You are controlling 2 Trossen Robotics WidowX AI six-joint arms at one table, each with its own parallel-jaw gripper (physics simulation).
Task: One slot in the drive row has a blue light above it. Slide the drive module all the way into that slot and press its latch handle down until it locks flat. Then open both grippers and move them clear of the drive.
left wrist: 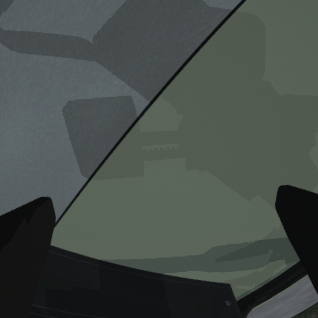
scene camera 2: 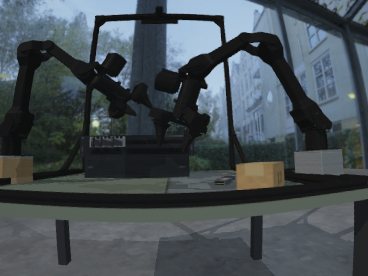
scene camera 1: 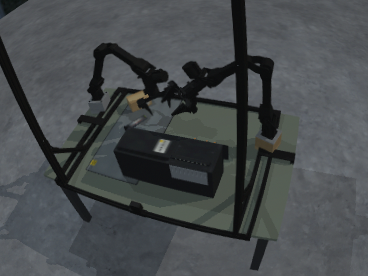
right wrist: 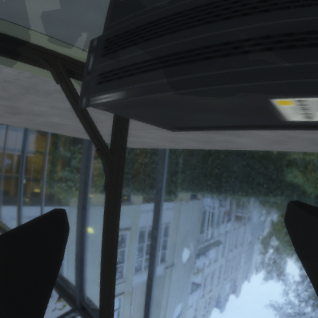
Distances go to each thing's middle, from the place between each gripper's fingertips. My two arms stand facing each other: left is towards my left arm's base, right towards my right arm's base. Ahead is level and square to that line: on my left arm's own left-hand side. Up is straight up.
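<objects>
From my right hand, the grey mat (scene camera 1: pixel 104 162) is 25 cm below, 3 cm ahead and 24 cm to the left. The cardboard box (scene camera 2: pixel 254 175) is 22 cm below my right hand, 25 cm ahead of it and 33 cm to the left of it.
My left gripper is now 100 mm above the grey mat, 90 mm past it and 130 mm to the right of it. The cardboard box is 70 mm below my left hand, 120 mm ahead of it and 220 mm to the left of it.
</objects>
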